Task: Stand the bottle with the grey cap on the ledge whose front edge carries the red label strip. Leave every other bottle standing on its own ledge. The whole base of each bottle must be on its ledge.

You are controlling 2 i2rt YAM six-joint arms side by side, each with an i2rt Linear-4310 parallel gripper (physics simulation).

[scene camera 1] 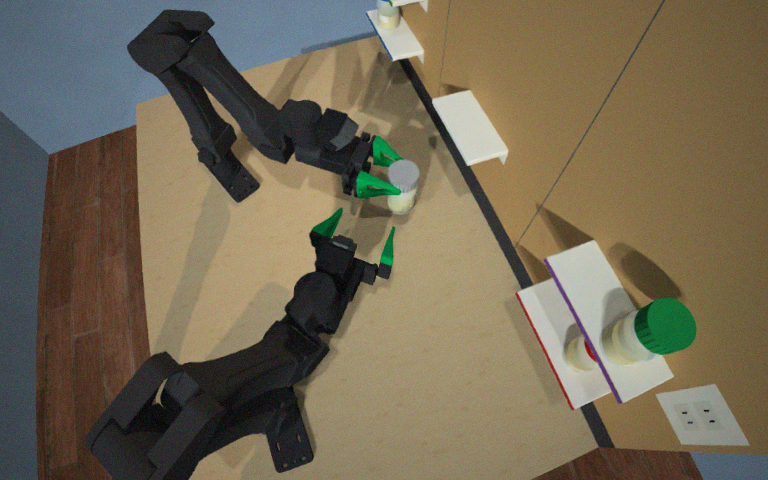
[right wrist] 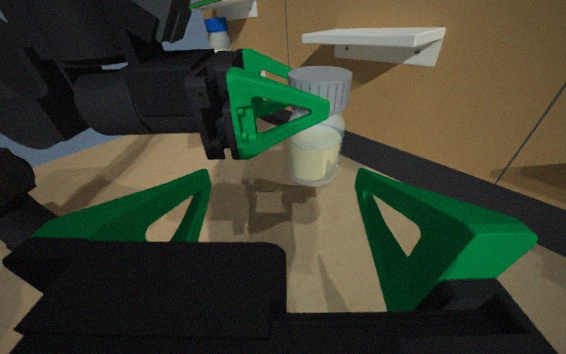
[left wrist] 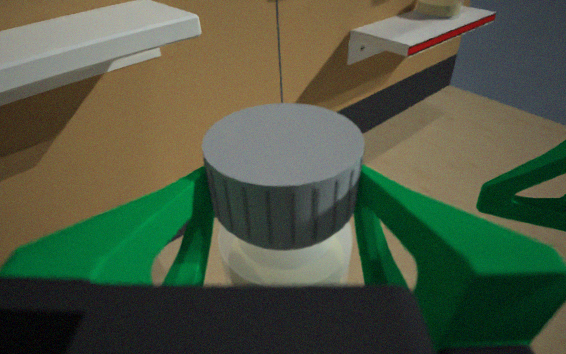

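Pixels of known places: left gripper, fingertip midpoint: (scene camera 1: 405,179) (right wrist: 323,97) (left wrist: 283,178); right gripper, fingertip midpoint: (scene camera 1: 367,218) (right wrist: 282,176) (left wrist: 542,286); left arm's base at its link origin: (scene camera 1: 228,170); right arm's base at its link origin: (scene camera 1: 281,413).
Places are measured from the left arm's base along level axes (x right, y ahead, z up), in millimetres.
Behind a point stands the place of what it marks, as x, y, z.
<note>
The bottle with the grey cap (scene camera 1: 402,183) @(426, 182, 211) (left wrist: 283,175) @(392, 188, 213) (right wrist: 319,125) @(419, 177, 175) is held upright above the table. My left gripper (scene camera 1: 400,176) @(415, 201, 191) (left wrist: 283,178) @(415, 201, 191) is shut on it at the cap. My right gripper (scene camera 1: 368,218) @(419, 105, 172) (right wrist: 282,176) @(419, 105, 172) is open and empty; it is lower than the bottle in scene camera 1, with its fingers pointing towards it. The ledge with the red label strip (scene camera 1: 540,316) @(737, 193, 160) (left wrist: 400,34) @(716, 215, 160) is on the wall. A bottle with a red cap (scene camera 1: 578,353) @(807, 165, 217) stands on it, partly hidden by the ledge above in scene camera 1.
A purple-strip ledge (scene camera 1: 589,283) @(746, 211, 300) over the red-strip ledge bears a green-capped bottle (scene camera 1: 628,338) @(809, 151, 363). A plain white ledge (scene camera 1: 470,127) @(431, 347, 230) (left wrist: 100,37) @(432, 308, 230) (right wrist: 370,37) @(435, 304, 227) juts from the wall. A blue-strip ledge (scene camera 1: 404,44) @(116, 489, 160) with a bottle (scene camera 1: 388,15) @(49, 500, 201) is at the top. The blue-capped bottle (right wrist: 217,32) @(41, 503, 235) shows in the right wrist view.
</note>
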